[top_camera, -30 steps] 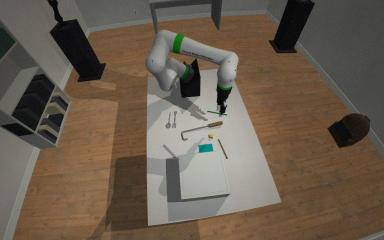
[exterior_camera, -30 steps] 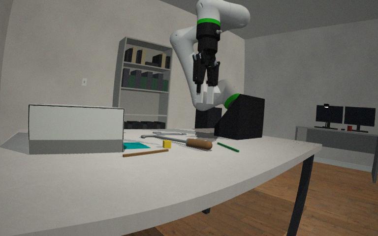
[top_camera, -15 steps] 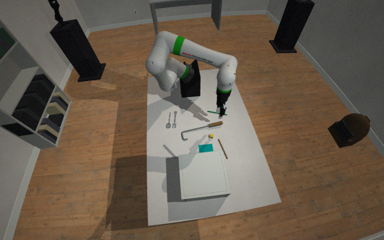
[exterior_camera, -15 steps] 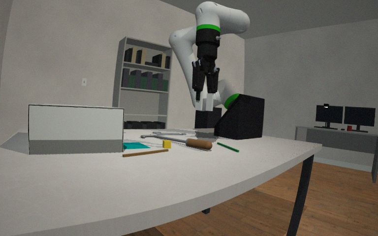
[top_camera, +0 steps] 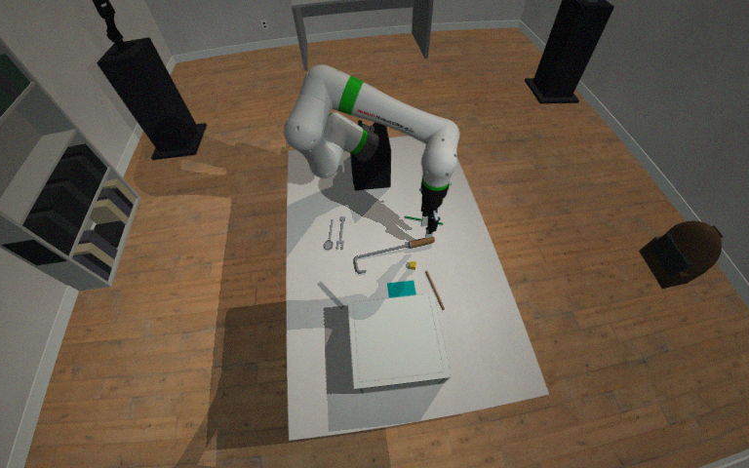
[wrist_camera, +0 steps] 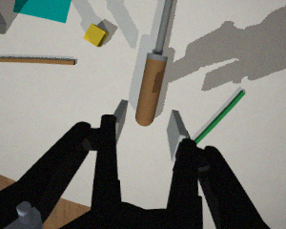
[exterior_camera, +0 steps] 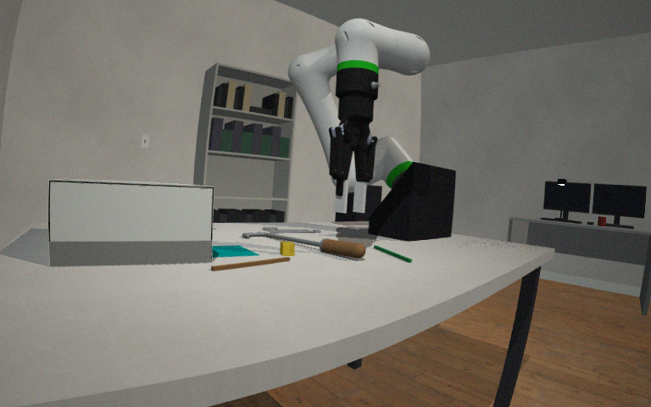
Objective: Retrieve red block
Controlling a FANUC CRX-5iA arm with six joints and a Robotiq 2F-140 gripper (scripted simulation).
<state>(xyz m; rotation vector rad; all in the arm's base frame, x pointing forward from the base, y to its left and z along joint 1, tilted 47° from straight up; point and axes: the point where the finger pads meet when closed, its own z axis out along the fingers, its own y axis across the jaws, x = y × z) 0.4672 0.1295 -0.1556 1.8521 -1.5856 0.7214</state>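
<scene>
Right now the yellow cube is 11 cm ahead of my hand, 7 cm to the right of it and 11 cm below it. Also, from my hand: tool: 6 cm ahead, 13 cm to the right, 11 cm below; then green stick: 12 cm behind, 2 cm to the left, 12 cm below; then teal square: 22 cm ahead, 12 cm to the right, 13 cm below.
</scene>
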